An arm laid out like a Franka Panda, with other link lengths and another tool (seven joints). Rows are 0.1 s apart.
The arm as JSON. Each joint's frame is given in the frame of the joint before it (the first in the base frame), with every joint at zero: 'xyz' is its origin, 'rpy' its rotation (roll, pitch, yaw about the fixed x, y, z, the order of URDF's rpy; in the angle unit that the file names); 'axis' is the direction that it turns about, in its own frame. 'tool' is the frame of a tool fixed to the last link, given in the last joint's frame.
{
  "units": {
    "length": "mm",
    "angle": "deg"
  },
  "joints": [
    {
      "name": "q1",
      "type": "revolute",
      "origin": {
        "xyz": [
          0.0,
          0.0,
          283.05
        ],
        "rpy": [
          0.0,
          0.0,
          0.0
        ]
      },
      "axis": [
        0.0,
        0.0,
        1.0
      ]
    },
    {
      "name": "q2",
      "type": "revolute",
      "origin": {
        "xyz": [
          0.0,
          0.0,
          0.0
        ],
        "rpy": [
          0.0,
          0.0,
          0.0
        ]
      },
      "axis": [
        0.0,
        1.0,
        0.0
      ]
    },
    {
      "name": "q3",
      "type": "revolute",
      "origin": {
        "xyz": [
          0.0,
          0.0,
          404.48
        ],
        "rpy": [
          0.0,
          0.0,
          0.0
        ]
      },
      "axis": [
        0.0,
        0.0,
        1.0
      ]
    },
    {
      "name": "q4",
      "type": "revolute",
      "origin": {
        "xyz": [
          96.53,
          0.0,
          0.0
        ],
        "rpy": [
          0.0,
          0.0,
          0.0
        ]
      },
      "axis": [
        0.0,
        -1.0,
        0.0
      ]
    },
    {
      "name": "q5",
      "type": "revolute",
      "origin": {
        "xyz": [
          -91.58,
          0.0,
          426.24
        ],
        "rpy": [
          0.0,
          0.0,
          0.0
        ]
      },
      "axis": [
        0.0,
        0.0,
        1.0
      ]
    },
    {
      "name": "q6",
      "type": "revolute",
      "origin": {
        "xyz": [
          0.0,
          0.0,
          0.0
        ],
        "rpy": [
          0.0,
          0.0,
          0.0
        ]
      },
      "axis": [
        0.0,
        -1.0,
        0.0
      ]
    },
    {
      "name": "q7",
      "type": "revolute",
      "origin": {
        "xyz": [
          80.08,
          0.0,
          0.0
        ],
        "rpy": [
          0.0,
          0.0,
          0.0
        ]
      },
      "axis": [
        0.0,
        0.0,
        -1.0
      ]
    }
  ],
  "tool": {
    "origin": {
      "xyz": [
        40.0,
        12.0,
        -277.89
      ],
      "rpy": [
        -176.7,
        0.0,
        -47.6
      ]
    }
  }
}
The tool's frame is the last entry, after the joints.
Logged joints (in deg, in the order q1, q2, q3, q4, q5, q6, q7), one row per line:
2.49 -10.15 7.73 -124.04 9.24 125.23 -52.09
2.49 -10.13 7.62 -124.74 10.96 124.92 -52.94
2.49 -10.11 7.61 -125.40 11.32 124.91 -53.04
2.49 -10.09 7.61 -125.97 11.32 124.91 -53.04
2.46 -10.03 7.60 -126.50 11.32 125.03 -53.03
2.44 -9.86 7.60 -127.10 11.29 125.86 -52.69
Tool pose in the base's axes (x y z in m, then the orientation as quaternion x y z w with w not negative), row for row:
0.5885 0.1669 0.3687 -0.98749 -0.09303 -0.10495 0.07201
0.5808 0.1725 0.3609 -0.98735 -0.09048 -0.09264 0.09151
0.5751 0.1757 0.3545 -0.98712 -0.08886 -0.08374 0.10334
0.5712 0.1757 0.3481 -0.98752 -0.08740 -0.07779 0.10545
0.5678 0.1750 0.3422 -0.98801 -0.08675 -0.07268 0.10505
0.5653 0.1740 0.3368 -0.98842 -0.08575 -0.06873 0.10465
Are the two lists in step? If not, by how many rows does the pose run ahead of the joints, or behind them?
The pose runs 1 row behind the joints: the pose in row i belongs to the joints in row i - 1.
